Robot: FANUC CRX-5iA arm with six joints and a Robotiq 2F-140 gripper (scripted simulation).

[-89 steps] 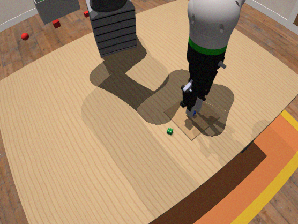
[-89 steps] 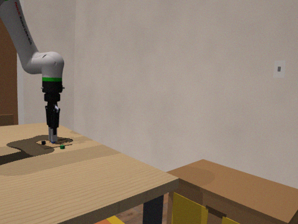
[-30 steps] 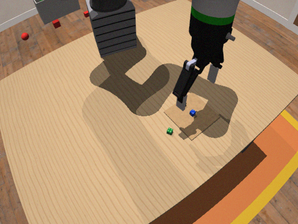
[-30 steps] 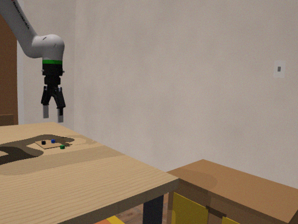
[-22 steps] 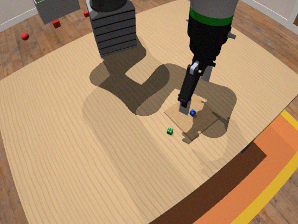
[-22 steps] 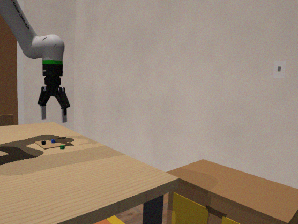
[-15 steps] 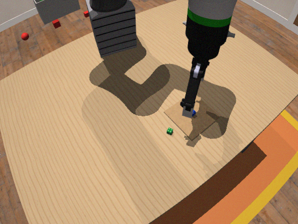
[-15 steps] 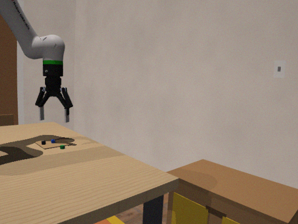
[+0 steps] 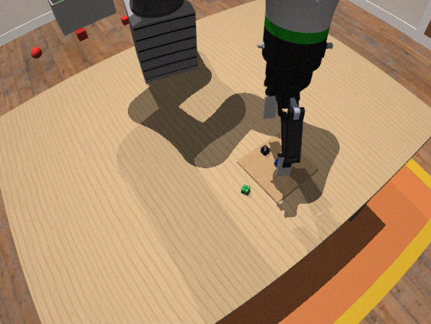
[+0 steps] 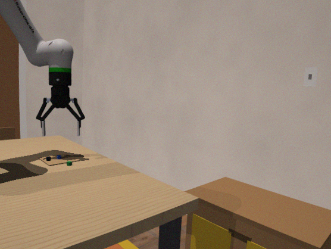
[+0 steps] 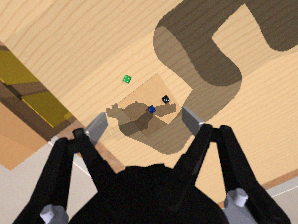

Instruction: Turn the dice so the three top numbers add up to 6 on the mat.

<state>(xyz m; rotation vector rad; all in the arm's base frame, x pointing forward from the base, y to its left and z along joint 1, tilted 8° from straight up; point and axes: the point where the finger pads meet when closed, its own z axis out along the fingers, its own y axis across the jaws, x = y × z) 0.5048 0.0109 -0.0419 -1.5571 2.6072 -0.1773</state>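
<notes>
Now: the green die 10 mm ahead of my hand, 70 mm to the right of it and 120 mm below it. Also, from my hand: blue die 30 mm to the left, 110 mm below; then tan mat 30 mm to the left, 120 mm below; then black die 50 mm behind, 30 mm to the left, 110 mm below.
</notes>
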